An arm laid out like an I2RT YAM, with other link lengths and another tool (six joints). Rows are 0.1 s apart.
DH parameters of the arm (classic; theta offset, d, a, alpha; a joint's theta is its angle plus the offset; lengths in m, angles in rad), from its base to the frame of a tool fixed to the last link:
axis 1: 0 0.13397 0.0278 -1.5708
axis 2: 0 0 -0.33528 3.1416
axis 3: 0.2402 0 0.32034 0
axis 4: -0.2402 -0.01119 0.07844 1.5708
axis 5: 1.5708 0.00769 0 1.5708
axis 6: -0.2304 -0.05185 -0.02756 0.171
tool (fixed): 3.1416 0.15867 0 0
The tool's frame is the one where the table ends.
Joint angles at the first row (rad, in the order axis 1, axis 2, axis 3, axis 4, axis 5, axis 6):
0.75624 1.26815 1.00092 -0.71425 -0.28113 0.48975
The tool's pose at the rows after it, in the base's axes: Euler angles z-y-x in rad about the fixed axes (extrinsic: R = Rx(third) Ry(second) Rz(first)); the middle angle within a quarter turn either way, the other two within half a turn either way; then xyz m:
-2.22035 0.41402 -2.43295 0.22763 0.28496 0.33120
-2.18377 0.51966 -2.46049 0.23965 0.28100 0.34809
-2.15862 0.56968 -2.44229 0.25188 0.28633 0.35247
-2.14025 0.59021 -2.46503 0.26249 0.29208 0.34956
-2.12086 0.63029 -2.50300 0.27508 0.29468 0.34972
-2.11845 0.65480 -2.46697 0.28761 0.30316 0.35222
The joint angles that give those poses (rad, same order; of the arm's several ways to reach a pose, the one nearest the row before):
0.75627 1.23178 1.02009 -0.73464 -0.21071 0.52774
0.75603 1.22696 1.05954 -0.73538 -0.11560 0.57245
0.75474 1.24566 1.06763 -0.68112 -0.08999 0.61263
0.75473 1.28085 1.08527 -0.66703 -0.06358 0.62281
0.75053 1.31308 1.11193 -0.66366 -0.01589 0.62529
0.74560 1.34332 1.12430 -0.60659 -0.01948 0.64394

